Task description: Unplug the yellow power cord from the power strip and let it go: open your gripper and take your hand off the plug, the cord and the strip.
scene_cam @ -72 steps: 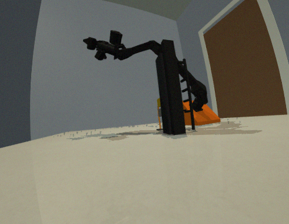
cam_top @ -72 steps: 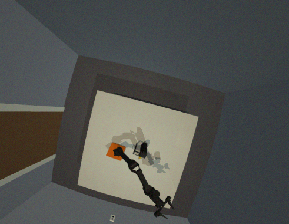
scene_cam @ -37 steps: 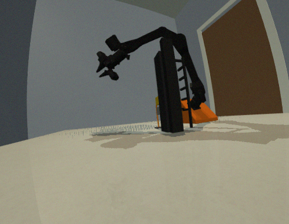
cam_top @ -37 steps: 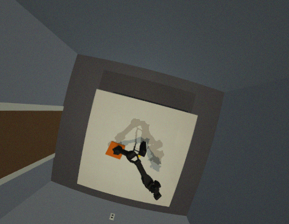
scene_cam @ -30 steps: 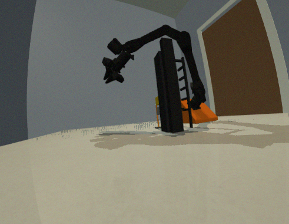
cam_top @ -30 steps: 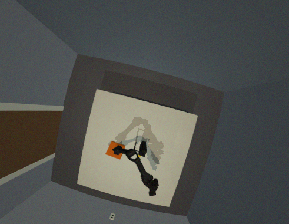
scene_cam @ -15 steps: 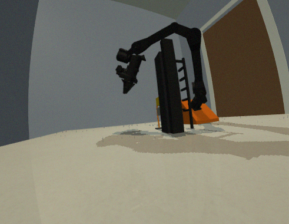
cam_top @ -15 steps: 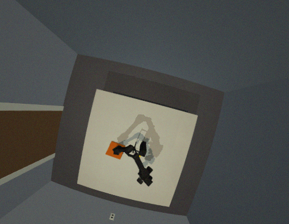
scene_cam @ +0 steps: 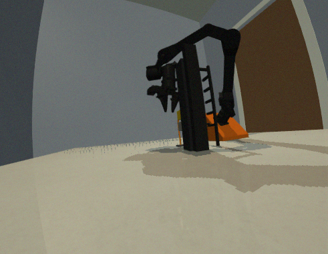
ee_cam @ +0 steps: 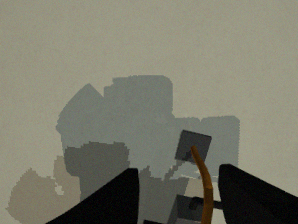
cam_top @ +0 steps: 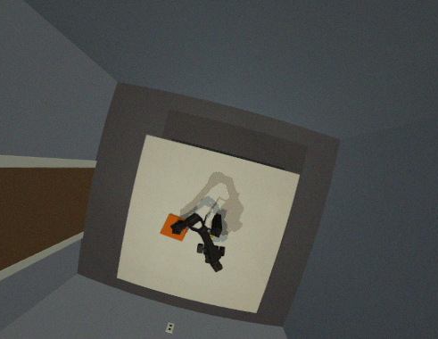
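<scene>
Right now the yellow plug is 100 mm to the left of my gripper tip, 20 mm below it and 10 mm behind it. Round my gripper tip: black ladder-like rack 170 mm to the left, 90 mm behind, 10 mm below.
</scene>
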